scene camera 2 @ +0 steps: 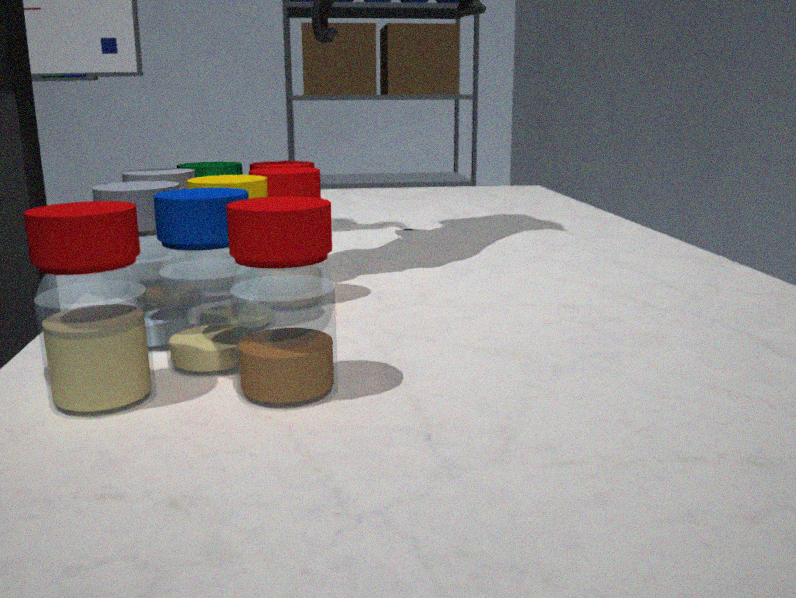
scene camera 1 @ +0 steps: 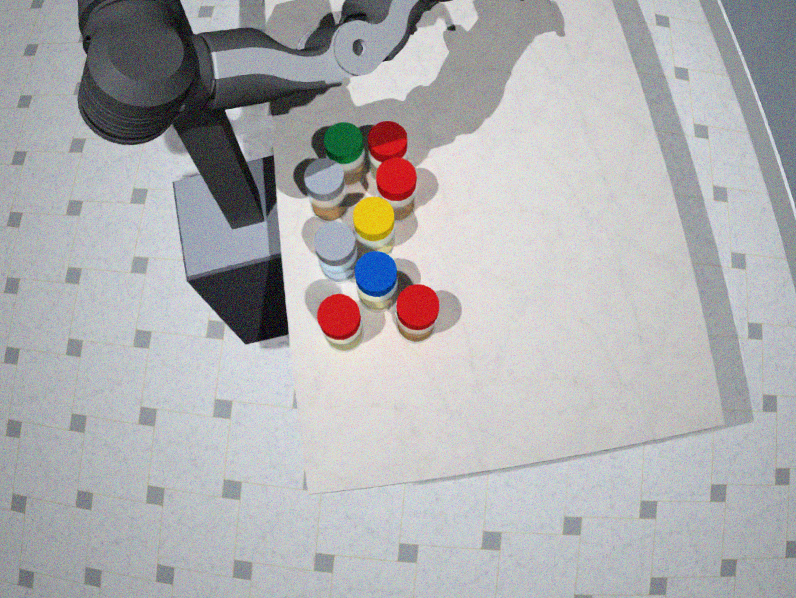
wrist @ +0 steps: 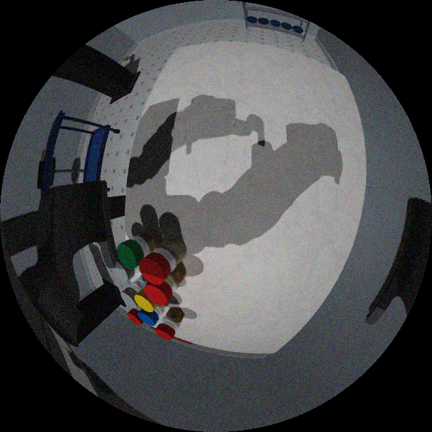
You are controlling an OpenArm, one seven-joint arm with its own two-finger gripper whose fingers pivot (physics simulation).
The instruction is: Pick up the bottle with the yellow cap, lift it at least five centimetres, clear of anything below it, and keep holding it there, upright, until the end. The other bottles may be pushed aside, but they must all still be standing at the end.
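Observation:
The yellow-capped bottle stands upright in the middle of the group. A blue-capped bottle is close in front of it in scene camera 1; a grey-capped one is to its left and a red-capped one behind it. The green-capped bottle, another grey-capped one and the other red-capped ones also stand. My gripper is open and empty, its fingers wide apart in the wrist view, up above the table and away from the bottles.
The bottles stand near the left edge of the pale table. A grey block under the arm's mount is beside that edge. The arm reaches over the table's far end, casting shadows. A shelf rack stands beyond the table.

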